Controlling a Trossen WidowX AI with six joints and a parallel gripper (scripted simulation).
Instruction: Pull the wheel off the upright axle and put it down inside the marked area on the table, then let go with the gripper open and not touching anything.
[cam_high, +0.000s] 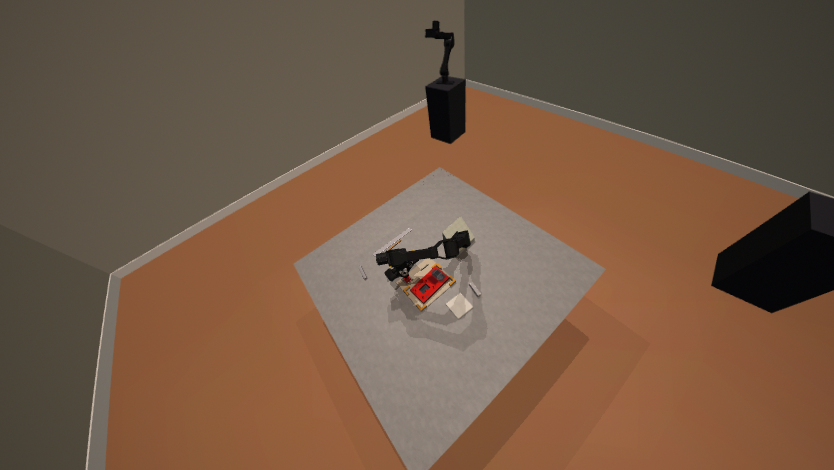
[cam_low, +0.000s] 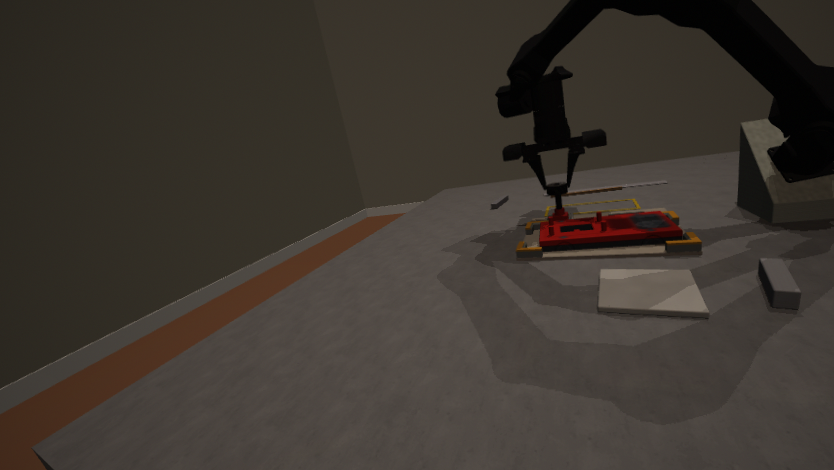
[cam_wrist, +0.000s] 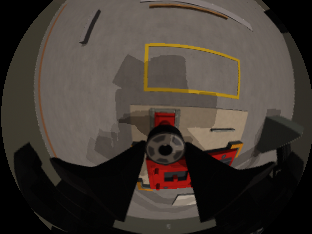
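Right now my gripper tip is 40 mm above the upright axle. The rest, counted from my gripper tip: wheel right at my gripper tip; flat pale tile 60 mm behind, 320 mm to the left, 70 mm below; long white bar 140 mm behind, 260 mm to the right, 70 mm below.
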